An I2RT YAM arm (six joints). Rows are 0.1 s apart.
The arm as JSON. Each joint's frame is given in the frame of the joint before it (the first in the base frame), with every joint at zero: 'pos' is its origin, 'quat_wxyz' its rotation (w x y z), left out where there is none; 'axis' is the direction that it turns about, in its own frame. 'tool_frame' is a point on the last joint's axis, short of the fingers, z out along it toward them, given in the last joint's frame.
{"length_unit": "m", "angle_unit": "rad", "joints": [
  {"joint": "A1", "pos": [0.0, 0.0, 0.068], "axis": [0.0, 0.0, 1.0]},
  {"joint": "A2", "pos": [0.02, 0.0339, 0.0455], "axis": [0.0, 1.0, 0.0]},
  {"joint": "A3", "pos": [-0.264, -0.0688, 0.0], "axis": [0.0, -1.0, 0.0]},
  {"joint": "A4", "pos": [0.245, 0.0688, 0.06], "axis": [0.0, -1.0, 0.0]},
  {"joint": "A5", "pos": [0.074, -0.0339, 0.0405], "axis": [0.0, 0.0, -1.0]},
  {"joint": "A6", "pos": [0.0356, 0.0, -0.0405], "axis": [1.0, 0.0, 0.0]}
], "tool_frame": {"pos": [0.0, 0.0, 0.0], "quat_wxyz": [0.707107, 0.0, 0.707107, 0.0]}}
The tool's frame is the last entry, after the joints.
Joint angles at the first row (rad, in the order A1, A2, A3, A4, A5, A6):
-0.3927 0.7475 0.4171 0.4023 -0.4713 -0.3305
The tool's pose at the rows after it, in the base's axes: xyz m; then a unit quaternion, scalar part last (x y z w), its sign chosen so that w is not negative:
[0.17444 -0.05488 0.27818 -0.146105 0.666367 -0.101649 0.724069]
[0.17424 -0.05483 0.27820 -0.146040 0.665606 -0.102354 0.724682]
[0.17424 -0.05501 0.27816 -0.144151 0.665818 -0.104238 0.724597]
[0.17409 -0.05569 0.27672 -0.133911 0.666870 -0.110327 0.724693]
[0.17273 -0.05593 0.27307 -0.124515 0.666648 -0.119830 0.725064]
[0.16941 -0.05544 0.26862 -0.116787 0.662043 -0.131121 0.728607]
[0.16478 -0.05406 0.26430 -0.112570 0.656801 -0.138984 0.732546]
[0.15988 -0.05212 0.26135 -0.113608 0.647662 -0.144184 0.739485]
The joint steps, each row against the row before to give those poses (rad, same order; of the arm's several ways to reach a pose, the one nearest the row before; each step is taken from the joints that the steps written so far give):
0.0000 -0.0054 -0.0023 0.0026 0.0034 0.0103
-0.0001 -0.0011 -0.0011 0.0024 0.0008 0.0000
0.0001 0.0000 -0.0004 0.0007 0.0053 0.0000
0.0004 -0.0004 -0.0069 0.0088 0.0237 0.0061
0.0007 -0.0069 -0.0182 0.0163 0.0271 0.0007
0.0000 -0.0178 -0.0287 0.0272 0.0248 0.0000
0.0000 -0.0279 -0.0297 0.0183 0.0148 0.0000
0.0000 -0.0305 -0.0278 0.0225 0.0023 0.0000

